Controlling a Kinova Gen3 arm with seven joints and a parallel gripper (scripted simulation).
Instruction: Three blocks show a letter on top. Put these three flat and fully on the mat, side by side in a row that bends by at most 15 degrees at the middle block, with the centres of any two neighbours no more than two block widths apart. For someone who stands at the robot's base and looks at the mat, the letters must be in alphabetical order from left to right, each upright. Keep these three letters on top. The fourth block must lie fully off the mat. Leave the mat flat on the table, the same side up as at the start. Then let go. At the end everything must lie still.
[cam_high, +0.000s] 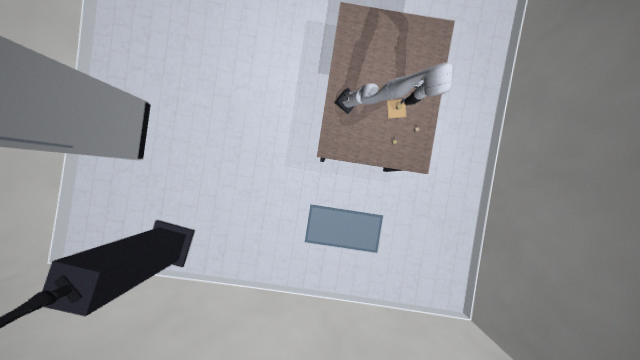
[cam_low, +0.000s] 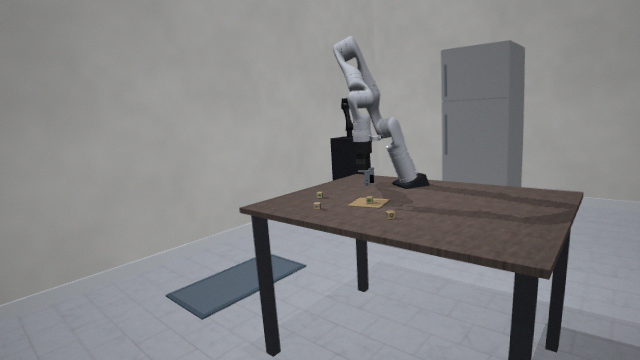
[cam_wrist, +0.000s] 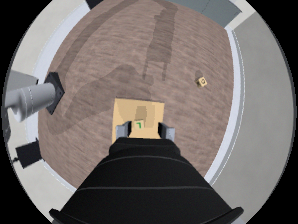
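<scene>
The mat lies 10 cm below my hand, 2 cm to the right of it and 2 cm behind it. From my hand the other things lie so: tan block 18 cm ahead, 14 cm to the right, 9 cm below.
</scene>
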